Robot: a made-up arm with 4 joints.
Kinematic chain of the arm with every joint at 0, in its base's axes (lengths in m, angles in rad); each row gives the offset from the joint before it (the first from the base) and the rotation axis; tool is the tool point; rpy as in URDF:
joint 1: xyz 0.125 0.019 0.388 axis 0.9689 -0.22 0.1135
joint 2: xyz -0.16 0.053 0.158 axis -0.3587 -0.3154 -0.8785
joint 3: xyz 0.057 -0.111 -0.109 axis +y
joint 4: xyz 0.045 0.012 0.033 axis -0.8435 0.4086 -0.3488
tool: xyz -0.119 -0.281 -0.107 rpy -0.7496 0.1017 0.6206
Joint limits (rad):
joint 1: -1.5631..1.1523
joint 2: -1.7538..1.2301
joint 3: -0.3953..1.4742
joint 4: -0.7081..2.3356
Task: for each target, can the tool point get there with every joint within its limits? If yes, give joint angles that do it. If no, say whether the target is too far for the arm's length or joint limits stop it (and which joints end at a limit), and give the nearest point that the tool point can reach.
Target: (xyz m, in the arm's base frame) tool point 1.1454 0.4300 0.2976
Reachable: no: too far | nearest point 0.3682 0.1936 0.3839 | short by 0.817 m
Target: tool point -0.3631 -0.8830 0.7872
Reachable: no: too far | nearest point -0.1747 -0.3868 0.5664 | short by 0.575 m
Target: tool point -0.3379 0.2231 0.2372
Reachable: no: joint limits stop it (at a limit: joint 1, joint 2, joint 3) | nearest point -0.2613 0.3325 0.3200 | short by 0.157 m
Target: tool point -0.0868 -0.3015 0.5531
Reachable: yes | joints 0.1865 0.0019 0.2283 0.7611
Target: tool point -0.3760 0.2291 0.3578
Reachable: no: joint limits stop it (at a limit: joint 1, joint 2, joint 3) | nearest point -0.3098 0.3102 0.4065 | short by 0.115 m
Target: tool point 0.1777 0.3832 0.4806
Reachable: yes | joints -0.1752 -1.1385 1.2742 2.0114
